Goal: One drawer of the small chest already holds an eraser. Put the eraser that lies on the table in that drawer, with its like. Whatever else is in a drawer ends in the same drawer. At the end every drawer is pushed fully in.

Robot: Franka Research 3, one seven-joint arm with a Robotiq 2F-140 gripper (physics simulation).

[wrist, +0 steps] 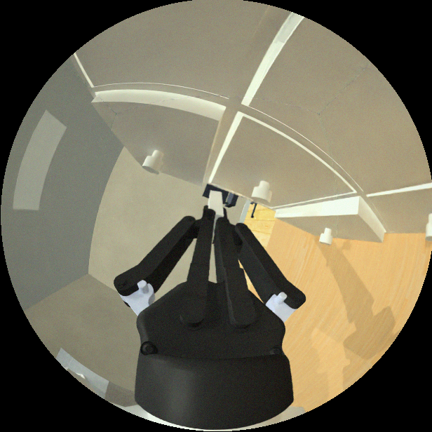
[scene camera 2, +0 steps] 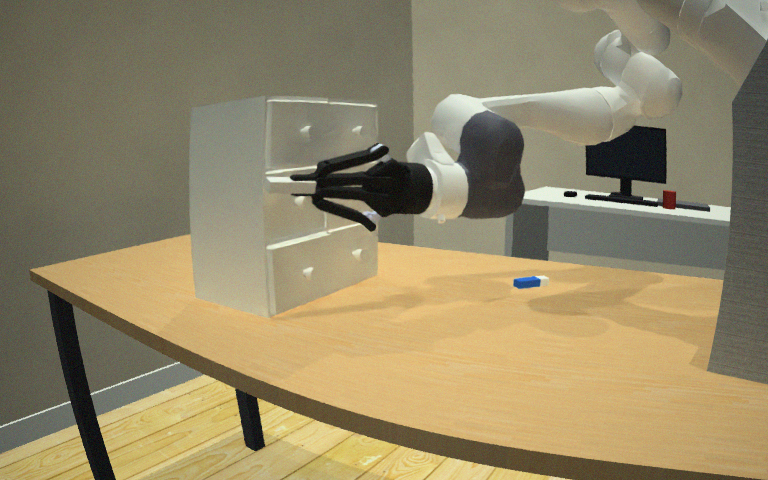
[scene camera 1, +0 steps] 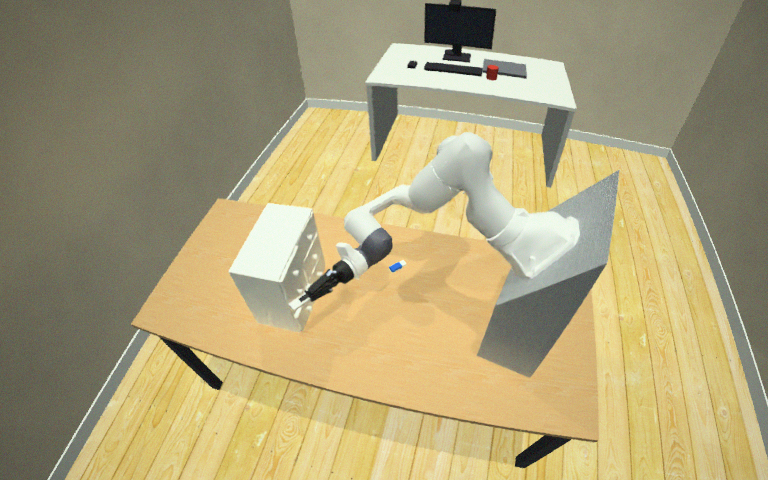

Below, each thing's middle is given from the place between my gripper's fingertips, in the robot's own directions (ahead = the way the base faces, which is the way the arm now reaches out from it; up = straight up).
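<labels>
Small white chest (scene camera 2: 227, 158): 18 cm to the right of my hand, 7 cm ahead of it, 3 cm below it.
</labels>
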